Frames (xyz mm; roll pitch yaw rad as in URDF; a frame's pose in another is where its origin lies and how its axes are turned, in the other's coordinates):
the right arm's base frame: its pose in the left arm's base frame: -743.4 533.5 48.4 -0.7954 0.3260 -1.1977
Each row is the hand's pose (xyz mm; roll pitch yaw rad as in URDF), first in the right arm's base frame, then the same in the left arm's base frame.
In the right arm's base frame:
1: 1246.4 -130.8 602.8 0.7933 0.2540 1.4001
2: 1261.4 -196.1 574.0 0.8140 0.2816 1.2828
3: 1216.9 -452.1 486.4 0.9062 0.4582 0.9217
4: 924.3 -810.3 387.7 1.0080 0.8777 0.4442
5: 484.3 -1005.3 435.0 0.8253 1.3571 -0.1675
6: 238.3 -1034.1 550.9 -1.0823 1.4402 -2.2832
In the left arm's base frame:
1: 62.8 -596.2 137.5 1.2041 1.0443 0.6116
2: 9.3 -641.5 157.7 1.0743 1.1079 0.4055
3: -217.0 -726.6 287.1 0.3895 1.2542 -0.5645
4: -595.4 -641.2 557.7 -0.6101 1.0772 -2.0516
5: -822.8 -341.9 861.9 -0.8255 0.7630 -2.7863
6: -837.6 -132.4 1037.0 -0.8380 0.5987 -3.1148

